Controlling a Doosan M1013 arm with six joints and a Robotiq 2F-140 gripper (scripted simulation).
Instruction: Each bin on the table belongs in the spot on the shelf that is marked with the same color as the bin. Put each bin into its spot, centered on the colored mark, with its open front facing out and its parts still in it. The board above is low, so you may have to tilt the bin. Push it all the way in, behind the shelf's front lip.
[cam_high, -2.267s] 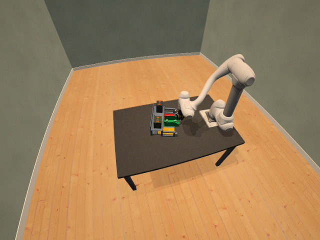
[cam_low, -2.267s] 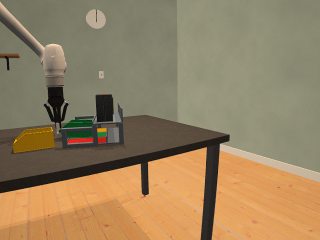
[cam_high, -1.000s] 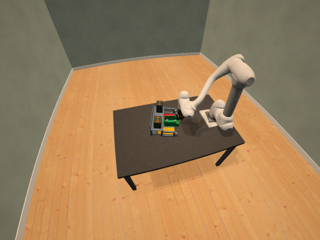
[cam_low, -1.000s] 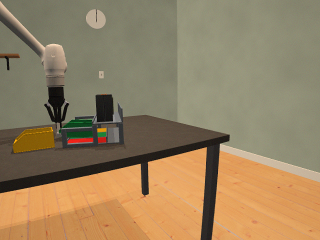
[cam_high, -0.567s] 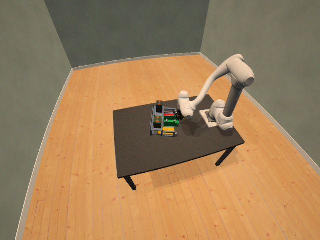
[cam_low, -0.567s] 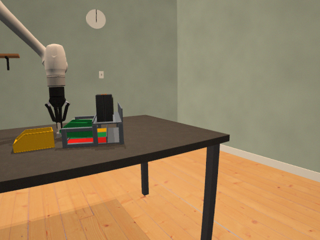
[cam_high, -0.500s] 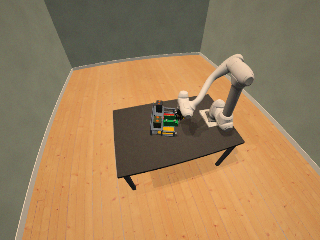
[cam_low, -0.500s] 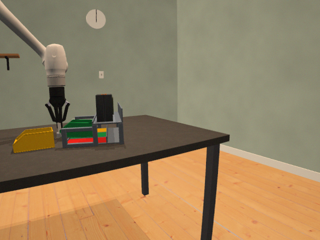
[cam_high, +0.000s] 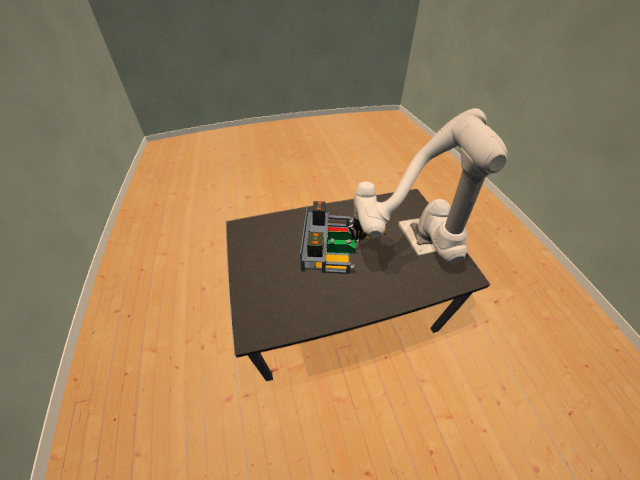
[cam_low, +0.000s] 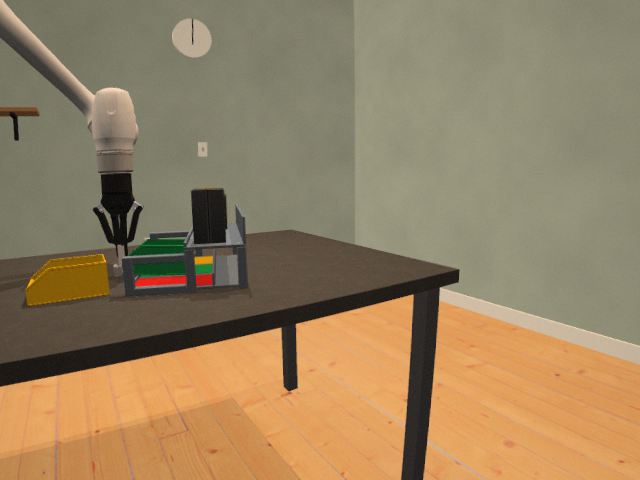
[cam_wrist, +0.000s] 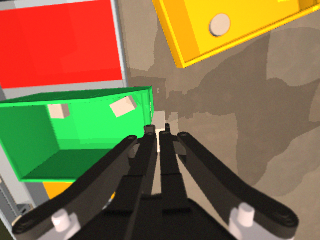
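The green bin is 90 mm ahead of my hand and 10 mm to the right of it. Round my hand: yellow bin 130 mm to the right, 110 mm behind, 10 mm below.
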